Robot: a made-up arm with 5 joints.
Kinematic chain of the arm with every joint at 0, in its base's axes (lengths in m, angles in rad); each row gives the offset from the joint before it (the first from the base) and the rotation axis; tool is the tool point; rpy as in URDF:
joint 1: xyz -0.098 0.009 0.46 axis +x
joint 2: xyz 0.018 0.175 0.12 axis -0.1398 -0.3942 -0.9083
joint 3: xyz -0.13 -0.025 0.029 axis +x
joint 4: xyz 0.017 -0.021 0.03 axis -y
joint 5: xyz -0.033 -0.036 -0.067 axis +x
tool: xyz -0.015 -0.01 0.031 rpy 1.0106 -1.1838 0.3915
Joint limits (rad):
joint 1: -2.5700..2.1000
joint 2: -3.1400..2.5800
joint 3: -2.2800..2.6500
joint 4: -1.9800..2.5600
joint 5: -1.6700..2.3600
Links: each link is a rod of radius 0.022 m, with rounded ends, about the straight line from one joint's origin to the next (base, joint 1, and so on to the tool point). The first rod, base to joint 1, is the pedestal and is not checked.
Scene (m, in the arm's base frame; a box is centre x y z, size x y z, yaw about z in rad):
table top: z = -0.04
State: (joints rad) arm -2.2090 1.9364 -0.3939 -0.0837 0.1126
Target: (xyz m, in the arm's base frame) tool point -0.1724 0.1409 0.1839
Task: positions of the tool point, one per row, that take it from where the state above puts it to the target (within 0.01 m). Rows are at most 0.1 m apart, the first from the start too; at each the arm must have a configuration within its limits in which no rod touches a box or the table.
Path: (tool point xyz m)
1: -0.1356 -0.0875 0.1333
2: -0.1495 -0.0062 0.1304
3: -0.1617 0.0717 0.1479
4: -0.1724 0.1409 0.1839

